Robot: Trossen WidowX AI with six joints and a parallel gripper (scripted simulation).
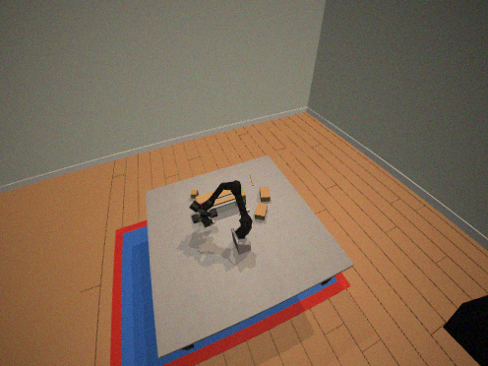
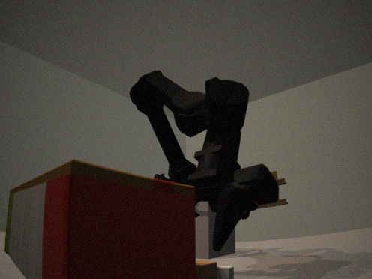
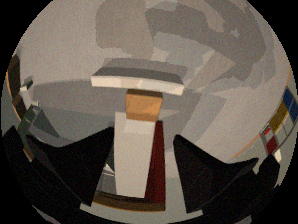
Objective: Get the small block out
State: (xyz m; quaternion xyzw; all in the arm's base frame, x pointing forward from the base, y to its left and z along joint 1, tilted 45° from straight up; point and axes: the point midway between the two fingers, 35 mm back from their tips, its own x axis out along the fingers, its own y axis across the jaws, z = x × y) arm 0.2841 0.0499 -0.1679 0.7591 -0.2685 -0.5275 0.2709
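Right now the small block is 4 cm below my gripper tip and 1 cm behind it. Also, from my gripper tip: thin stick 55 cm to the right, 24 cm ahead, 5 cm below; box 17 cm to the right, 5 cm ahead, 1 cm above.
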